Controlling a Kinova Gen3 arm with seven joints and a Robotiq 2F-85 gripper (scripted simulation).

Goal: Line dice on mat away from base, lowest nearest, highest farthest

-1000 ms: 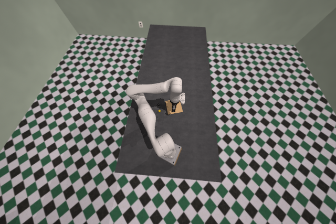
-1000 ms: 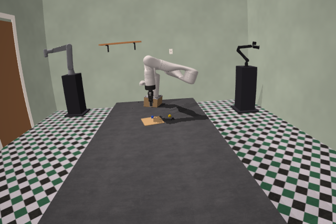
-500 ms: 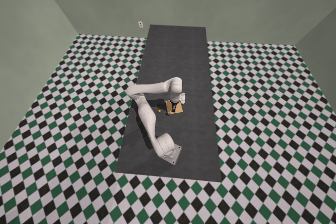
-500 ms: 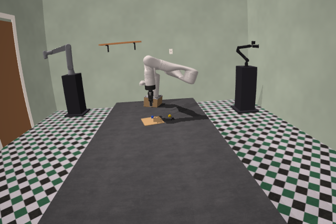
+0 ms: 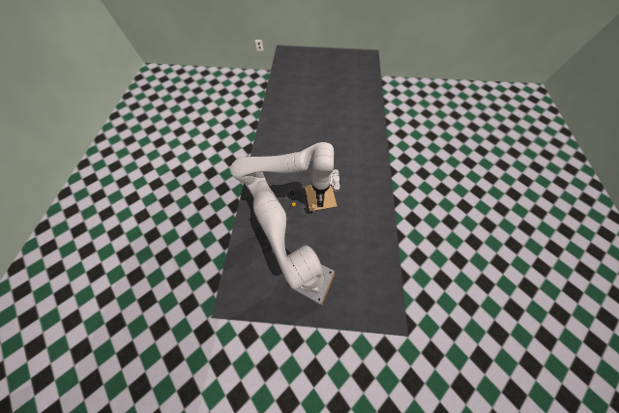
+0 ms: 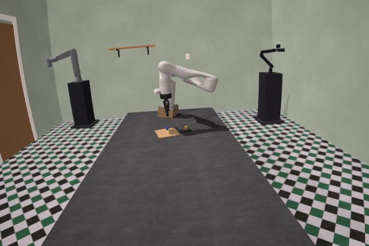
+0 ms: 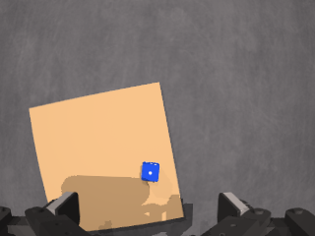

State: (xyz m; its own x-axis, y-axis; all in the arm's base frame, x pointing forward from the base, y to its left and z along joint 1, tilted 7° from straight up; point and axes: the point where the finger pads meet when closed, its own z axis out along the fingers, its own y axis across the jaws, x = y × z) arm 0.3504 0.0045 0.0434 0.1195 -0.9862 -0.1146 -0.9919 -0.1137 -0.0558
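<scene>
The yellow die is 20 mm behind my hand, 120 mm to the left of it and 110 mm below it. Also, from my hand: black die: 40 mm ahead, 140 mm to the left, 110 mm below; blue die: 100 mm below; tan mat: 50 mm ahead, 110 mm below.
</scene>
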